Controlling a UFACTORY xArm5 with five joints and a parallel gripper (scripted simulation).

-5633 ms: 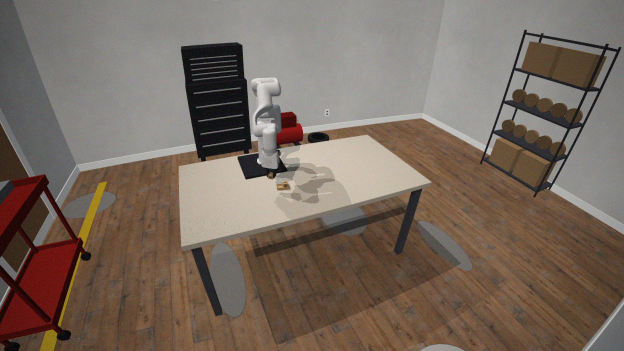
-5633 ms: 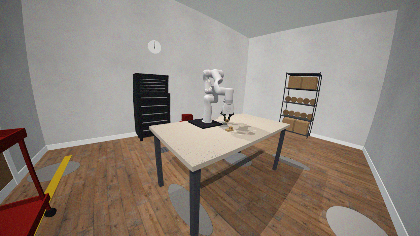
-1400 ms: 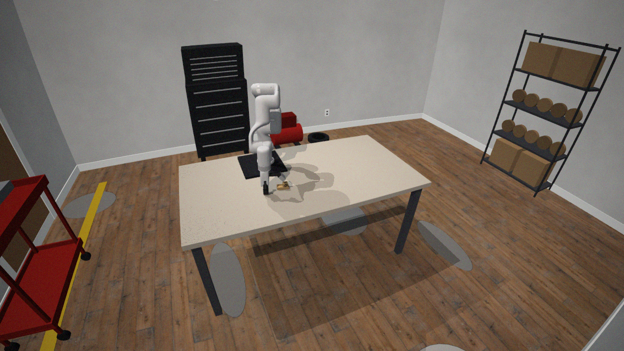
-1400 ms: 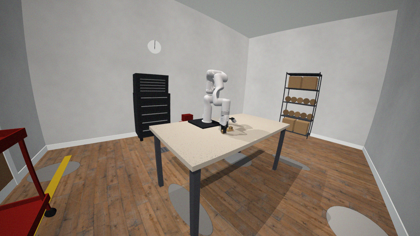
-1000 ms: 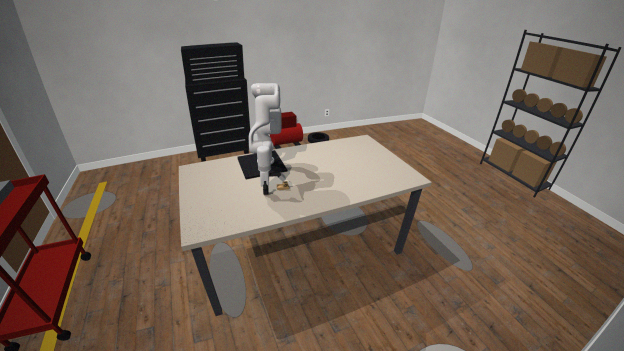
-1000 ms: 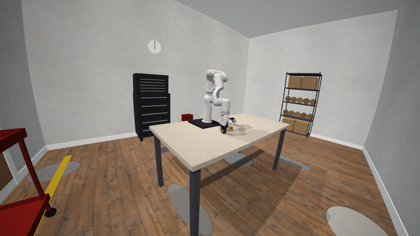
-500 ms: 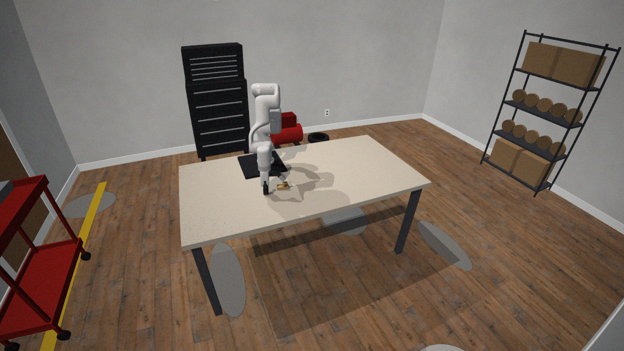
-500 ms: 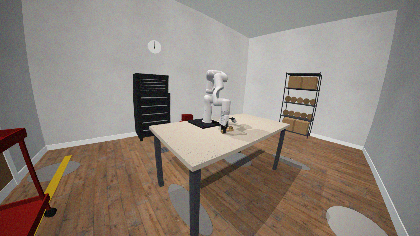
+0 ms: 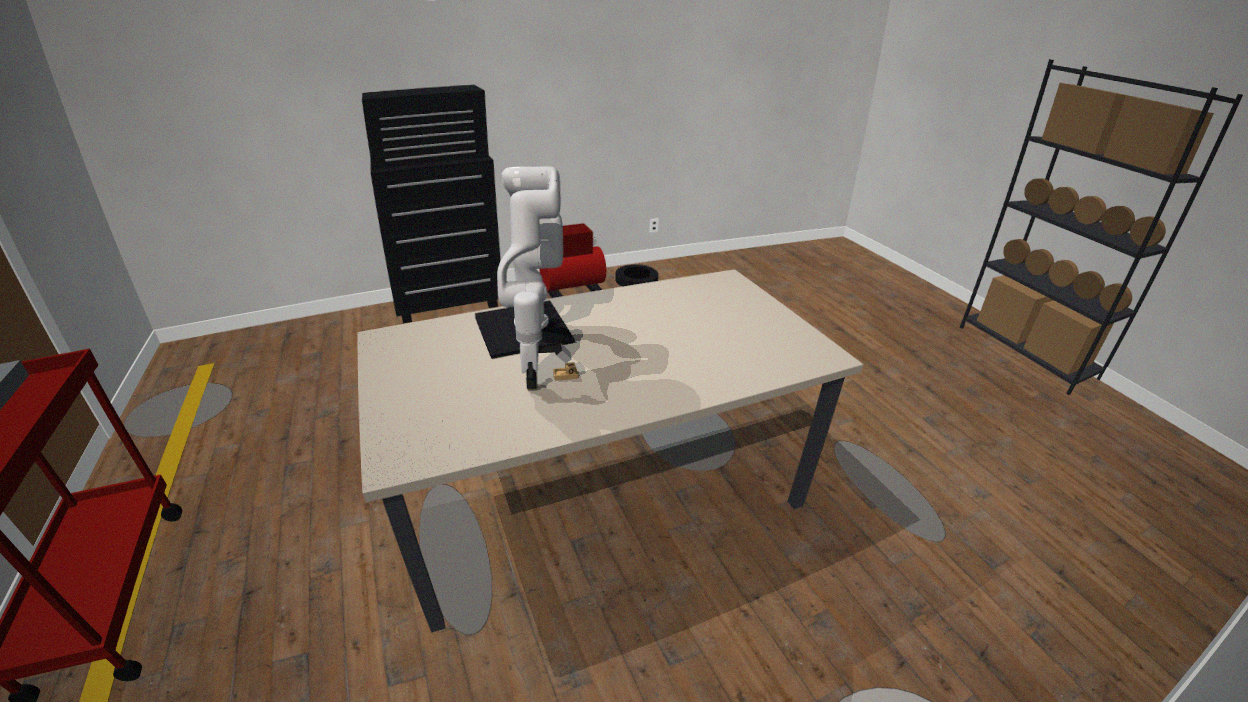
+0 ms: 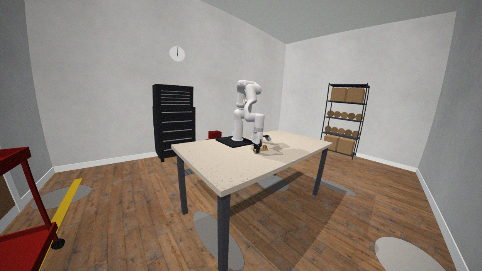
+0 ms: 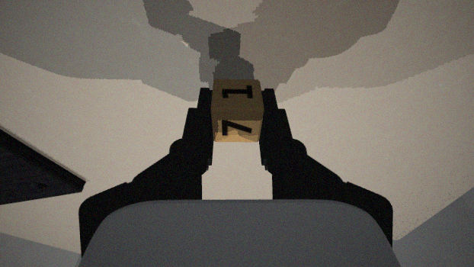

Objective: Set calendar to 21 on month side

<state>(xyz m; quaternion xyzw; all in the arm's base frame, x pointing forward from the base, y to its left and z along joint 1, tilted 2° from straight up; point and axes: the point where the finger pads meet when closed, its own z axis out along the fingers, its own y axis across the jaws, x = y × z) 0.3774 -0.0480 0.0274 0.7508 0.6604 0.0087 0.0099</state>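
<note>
Right now the wooden digit cube is 20 mm below my hand. Round my hand: wooden tray 110 mm to the left, 40 mm behind, 30 mm below.
</note>
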